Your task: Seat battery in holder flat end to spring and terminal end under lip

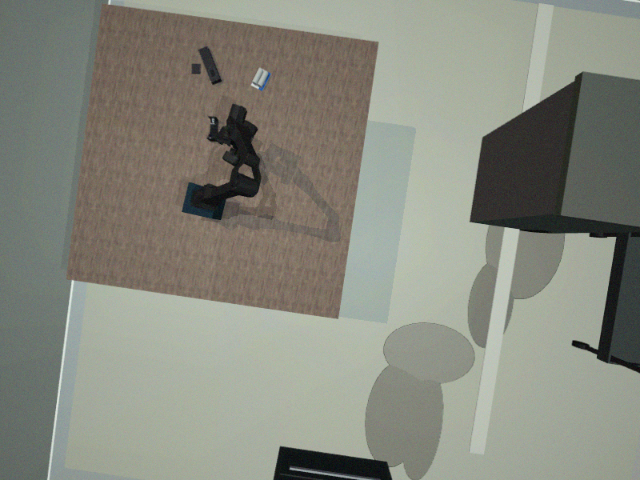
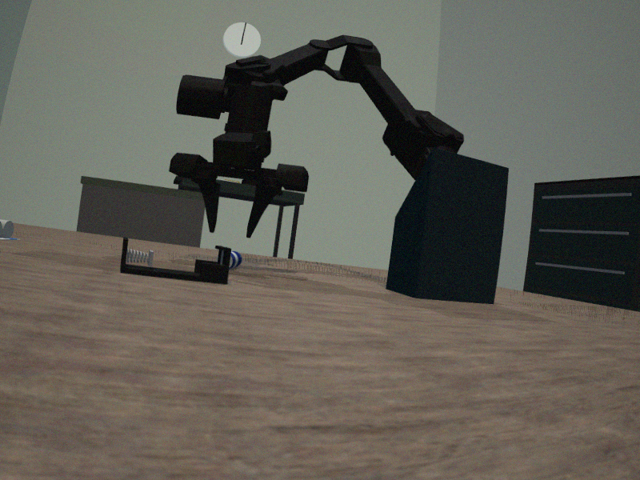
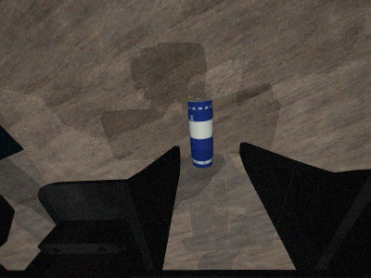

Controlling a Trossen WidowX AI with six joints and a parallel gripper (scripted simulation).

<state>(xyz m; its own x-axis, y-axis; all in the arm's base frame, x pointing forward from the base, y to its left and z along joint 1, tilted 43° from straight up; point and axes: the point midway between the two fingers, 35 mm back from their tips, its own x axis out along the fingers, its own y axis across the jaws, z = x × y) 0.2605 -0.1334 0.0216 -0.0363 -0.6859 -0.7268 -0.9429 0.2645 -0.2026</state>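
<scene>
The battery lies 3 cm below my gripper tip. From my gripper tip the other things lie so: dark square 34 cm ahead, 32 cm to the left, 4 cm below.
</scene>
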